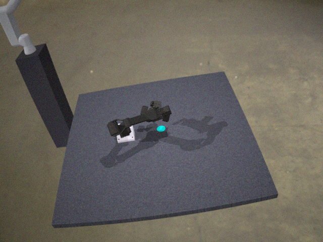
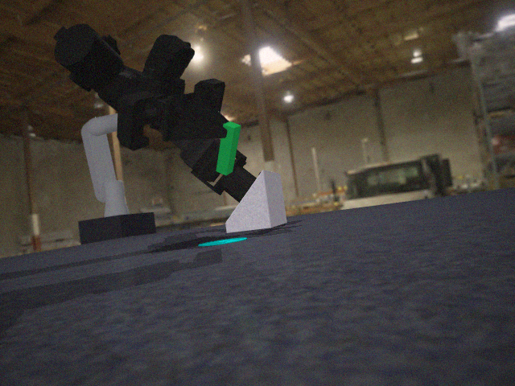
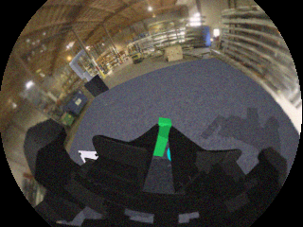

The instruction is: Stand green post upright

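Right now the cyan circle is 2 cm ahead of my gripper tip, 2 cm to the right of it and 13 cm below it. From my gripper tip the other things lie so: green post (1 cm behind, 1 cm to the right, 2 cm below).
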